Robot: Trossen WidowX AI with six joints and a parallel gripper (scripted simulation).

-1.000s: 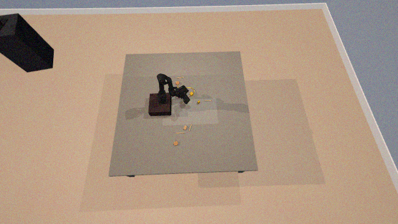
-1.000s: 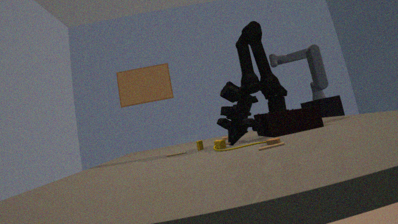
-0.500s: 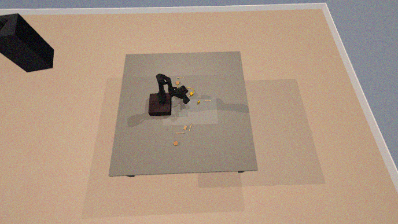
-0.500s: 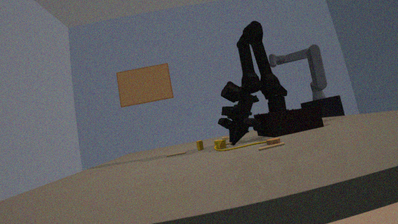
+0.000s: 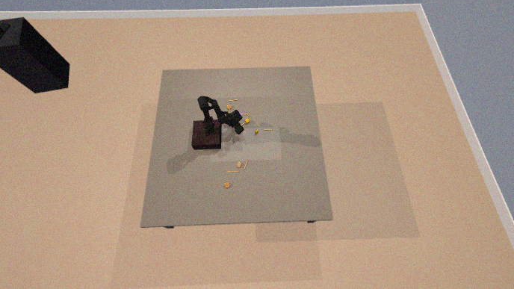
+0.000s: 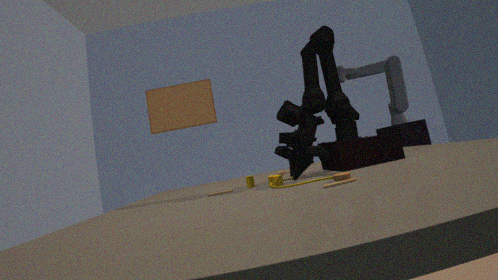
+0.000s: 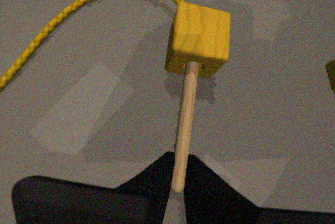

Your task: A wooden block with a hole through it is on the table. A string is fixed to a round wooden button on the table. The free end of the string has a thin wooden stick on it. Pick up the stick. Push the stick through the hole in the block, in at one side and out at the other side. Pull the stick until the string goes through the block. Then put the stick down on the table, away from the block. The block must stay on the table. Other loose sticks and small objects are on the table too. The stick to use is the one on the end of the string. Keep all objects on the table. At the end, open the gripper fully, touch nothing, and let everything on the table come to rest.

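Right now the thin wooden stick is 30 mm ahead of my gripper tip, 10 mm to the left of it and 10 mm above it. Also, from my gripper tip: round wooden button 190 mm to the left, 50 mm behind.
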